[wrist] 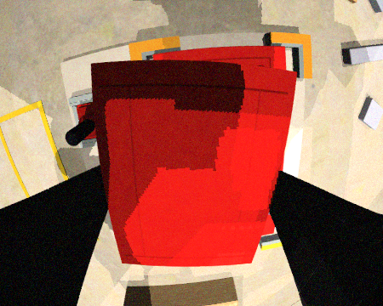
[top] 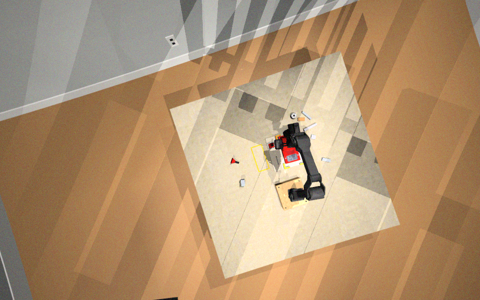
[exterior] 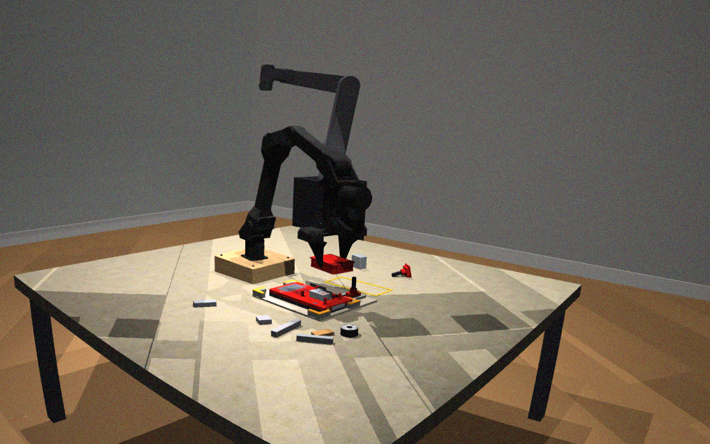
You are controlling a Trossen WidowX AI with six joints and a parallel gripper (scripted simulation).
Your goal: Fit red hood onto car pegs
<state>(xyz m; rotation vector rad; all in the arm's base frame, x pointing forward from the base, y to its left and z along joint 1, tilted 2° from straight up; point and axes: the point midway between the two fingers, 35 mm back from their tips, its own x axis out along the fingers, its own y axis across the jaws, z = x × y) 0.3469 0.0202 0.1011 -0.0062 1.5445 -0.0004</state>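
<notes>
The grey engine block lies 30 mm to the right of my gripper tip and 80 mm below it. From my gripper tip the other things lie so: wheel: 190 mm ahead, 100 mm to the right, 100 mm below; red hood: 10 mm above; wooden chip: 160 mm ahead, 150 mm to the right, 100 mm below.
</notes>
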